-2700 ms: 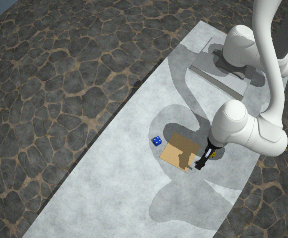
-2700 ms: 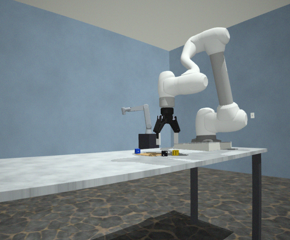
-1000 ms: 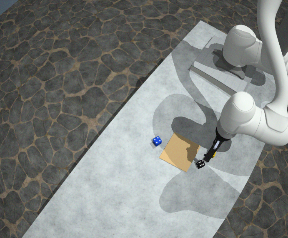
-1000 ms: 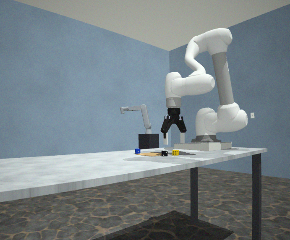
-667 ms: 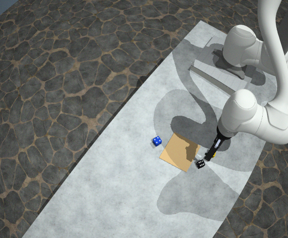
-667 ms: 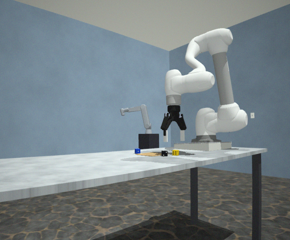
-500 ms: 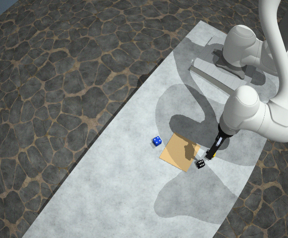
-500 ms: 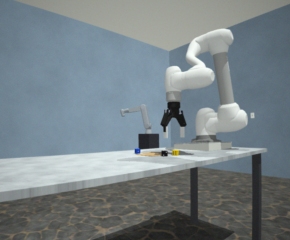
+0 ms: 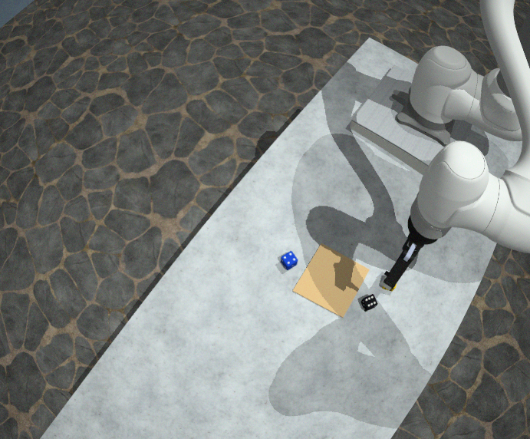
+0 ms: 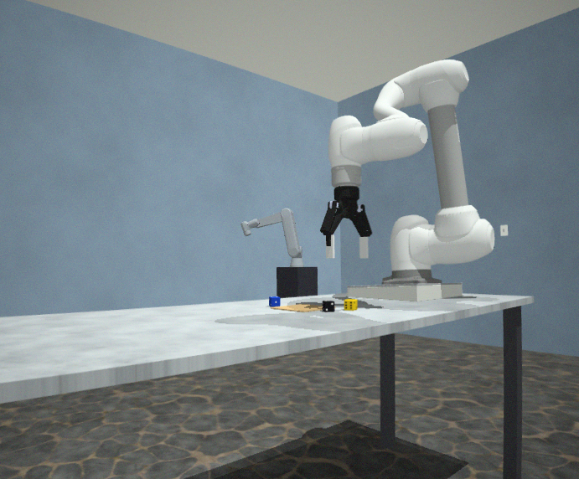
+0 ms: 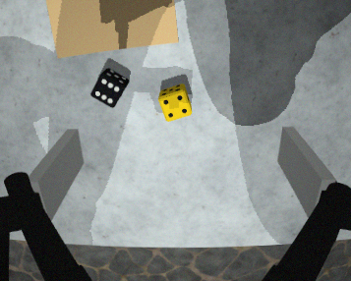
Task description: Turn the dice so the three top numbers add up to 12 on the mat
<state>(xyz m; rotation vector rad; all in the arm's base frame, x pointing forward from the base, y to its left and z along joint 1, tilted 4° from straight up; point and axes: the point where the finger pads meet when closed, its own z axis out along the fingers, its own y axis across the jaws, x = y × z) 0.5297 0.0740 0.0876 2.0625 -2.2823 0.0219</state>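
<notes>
Right now the blue die is 24 cm to the right of my hand, 15 cm below it and 8 cm ahead of it. Round my hand: black die 15 cm below, 8 cm ahead, 1 cm to the right; then tan mat 16 cm below, 12 cm to the right, 6 cm ahead; then yellow die 15 cm below, 1 cm to the left, 1 cm ahead.
</notes>
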